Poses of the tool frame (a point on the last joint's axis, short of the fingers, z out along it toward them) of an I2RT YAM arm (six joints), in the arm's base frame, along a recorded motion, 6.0 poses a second.
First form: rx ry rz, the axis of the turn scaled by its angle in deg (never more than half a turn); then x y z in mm.
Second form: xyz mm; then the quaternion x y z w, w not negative. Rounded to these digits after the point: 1 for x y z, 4 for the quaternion.
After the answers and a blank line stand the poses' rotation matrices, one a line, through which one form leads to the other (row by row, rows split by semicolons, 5 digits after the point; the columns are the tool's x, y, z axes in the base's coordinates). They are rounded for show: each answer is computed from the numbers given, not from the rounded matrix.
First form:
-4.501, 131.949, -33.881, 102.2, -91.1, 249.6
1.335, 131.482, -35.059, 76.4, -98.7, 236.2
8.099, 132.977, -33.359, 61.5, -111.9, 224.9
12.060, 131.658, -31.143, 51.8, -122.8, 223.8
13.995, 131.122, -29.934, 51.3, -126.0, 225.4
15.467, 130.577, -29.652, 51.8, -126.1, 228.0
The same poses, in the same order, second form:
102.2, -91.1, 249.6, -0.0306, 0.8985, -0.2307, 0.3721
76.4, -98.7, 236.2, 0.0091, 0.8961, -0.2389, 0.3739
61.5, -111.9, 224.9, 0.0549, 0.9019, -0.2263, 0.3638
51.8, -122.8, 223.8, 0.0823, 0.8982, -0.2125, 0.3760
51.3, -126.0, 225.4, 0.0957, 0.8966, -0.2047, 0.3809
51.8, -126.1, 228.0, 0.1059, 0.8943, -0.2031, 0.3844

-0.72113 0.11664 0.68291; -0.22680 0.89166 -0.39179; -0.65462 -0.43742 -0.61655
-0.72017 0.19500 0.66583; -0.16239 0.88565 -0.43503; -0.67452 -0.42142 -0.60615
-0.72931 0.26370 0.63132; -0.06552 0.89158 -0.44810; -0.68104 -0.36817 -0.63296
-0.70371 0.30756 0.64047; -0.01198 0.89619 -0.44352; -0.71039 -0.31978 -0.62697
-0.69152 0.32752 0.64384; 0.01567 0.89790 -0.43993; -0.72219 -0.29413 -0.62605
-0.68209 0.34559 0.64445; 0.03336 0.89507 -0.44468; -0.73051 -0.28181 -0.62205

